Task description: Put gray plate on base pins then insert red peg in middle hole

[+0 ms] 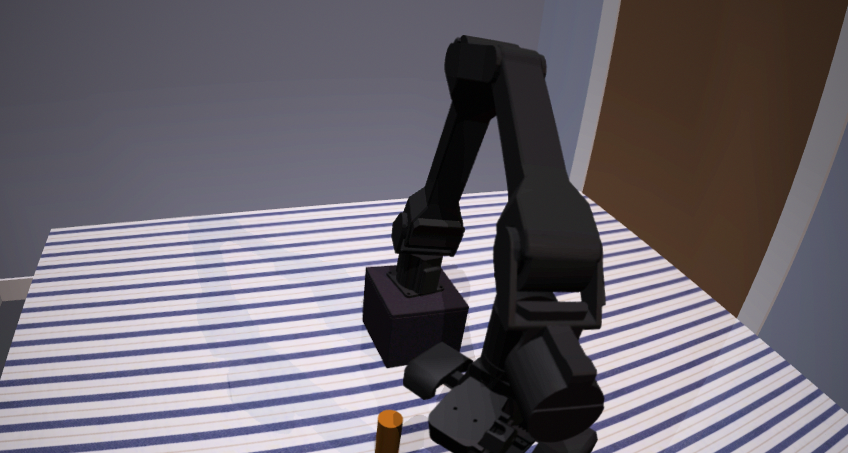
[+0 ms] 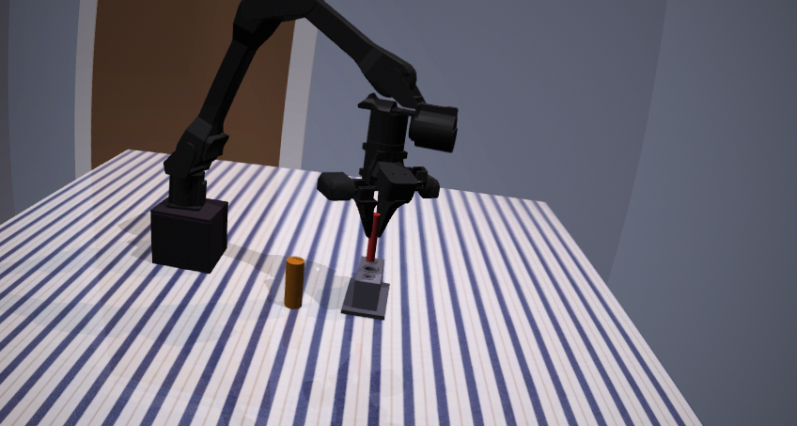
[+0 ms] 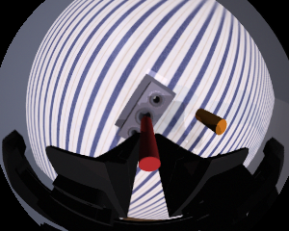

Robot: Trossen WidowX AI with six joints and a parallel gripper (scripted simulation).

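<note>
Now: the red peg right at my gripper tip. Round my gripper tip: orange cylinder: 120 mm behind, 30 mm to the right, 70 mm below; gray plate: 70 mm below; flat base: 110 mm below.
</note>
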